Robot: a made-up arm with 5 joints.
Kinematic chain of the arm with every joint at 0, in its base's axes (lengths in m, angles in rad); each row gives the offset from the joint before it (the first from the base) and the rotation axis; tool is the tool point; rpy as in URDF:
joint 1: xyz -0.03 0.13 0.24 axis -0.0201 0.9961 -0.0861
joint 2: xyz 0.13 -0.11 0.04 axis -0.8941 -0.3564 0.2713
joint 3: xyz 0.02 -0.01 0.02 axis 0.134 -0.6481 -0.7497
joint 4: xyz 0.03 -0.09 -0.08 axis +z
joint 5: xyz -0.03 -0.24 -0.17 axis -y
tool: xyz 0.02 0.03 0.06 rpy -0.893 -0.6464 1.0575
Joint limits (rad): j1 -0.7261..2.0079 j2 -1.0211..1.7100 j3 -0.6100..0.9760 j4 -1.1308..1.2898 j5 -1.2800..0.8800
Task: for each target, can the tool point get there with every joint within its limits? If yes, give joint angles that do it. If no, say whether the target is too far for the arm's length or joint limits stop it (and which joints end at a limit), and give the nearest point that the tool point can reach.
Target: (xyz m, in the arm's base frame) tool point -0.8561 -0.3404 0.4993
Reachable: no: too far | nearest point -0.3930 -0.1394 0.2766 | short by 0.552 m
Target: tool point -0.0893 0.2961 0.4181
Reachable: no: joint limits stop it (at a limit: joint 1, joint 2, joint 4, joint 5) | nearest point -0.1686 0.2088 0.3663 | short by 0.129 m
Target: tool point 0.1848 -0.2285 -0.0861
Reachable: yes | joints 1.6765 1.2617 -0.3670 0.4139 0.6192
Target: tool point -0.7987 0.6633 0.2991
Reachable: no: too far | nearest point -0.3808 0.1862 0.1725 | short by 0.647 m
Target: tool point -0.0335 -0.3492 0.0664
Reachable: yes | joints 1.4996 0.5080 0.4687 0.0426 -0.3525
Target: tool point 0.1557 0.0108 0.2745
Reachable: no: joint limits stop it (at a limit: joint 1, joint 3, joint 4) | nearest point 0.2142 -0.0382 0.1506 | short by 0.145 m
